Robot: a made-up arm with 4 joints.
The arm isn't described. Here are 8 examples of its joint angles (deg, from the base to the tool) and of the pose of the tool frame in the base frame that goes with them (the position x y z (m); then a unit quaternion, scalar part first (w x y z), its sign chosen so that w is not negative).
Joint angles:
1: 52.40 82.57 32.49 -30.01
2: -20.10 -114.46 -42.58 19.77
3: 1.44 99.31 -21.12 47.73
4: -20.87 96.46 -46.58 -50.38
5: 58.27 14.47 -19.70 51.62
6: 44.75 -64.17 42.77 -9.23
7: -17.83 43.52 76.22 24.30
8: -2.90 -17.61 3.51 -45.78
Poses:
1: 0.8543 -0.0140 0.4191 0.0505 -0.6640 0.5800 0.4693
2: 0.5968 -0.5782 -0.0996 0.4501 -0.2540 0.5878 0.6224
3: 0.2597 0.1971 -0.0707 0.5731 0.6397 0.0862 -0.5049
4: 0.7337 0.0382 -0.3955 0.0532 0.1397 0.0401 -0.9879
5: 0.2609 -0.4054 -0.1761 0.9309 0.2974 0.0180 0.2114
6: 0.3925 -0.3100 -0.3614 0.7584 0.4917 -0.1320 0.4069
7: 0.2836 0.0729 -0.5807 0.7521 0.3660 -0.4284 -0.3419
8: 0.1315 0.1594 -0.2452 0.7407 0.5082 0.0345 -0.4380
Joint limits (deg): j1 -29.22..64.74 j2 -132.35..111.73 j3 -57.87..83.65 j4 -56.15..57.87
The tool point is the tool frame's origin. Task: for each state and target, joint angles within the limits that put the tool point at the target. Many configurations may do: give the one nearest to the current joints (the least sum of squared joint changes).
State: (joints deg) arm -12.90 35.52 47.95 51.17
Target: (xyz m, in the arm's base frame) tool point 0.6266 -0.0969 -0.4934
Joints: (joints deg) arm 23.07 49.39 83.65 54.22
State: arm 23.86 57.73 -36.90 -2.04
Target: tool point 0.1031 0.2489 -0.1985
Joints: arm -29.22 14.80 -29.60 -44.52
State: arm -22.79 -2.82 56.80 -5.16
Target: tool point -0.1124 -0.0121 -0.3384
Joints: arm -23.49 -15.29 46.81 4.79
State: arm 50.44 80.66 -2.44 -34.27
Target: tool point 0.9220 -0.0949 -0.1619
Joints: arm 3.61 91.79 -0.90 -48.69
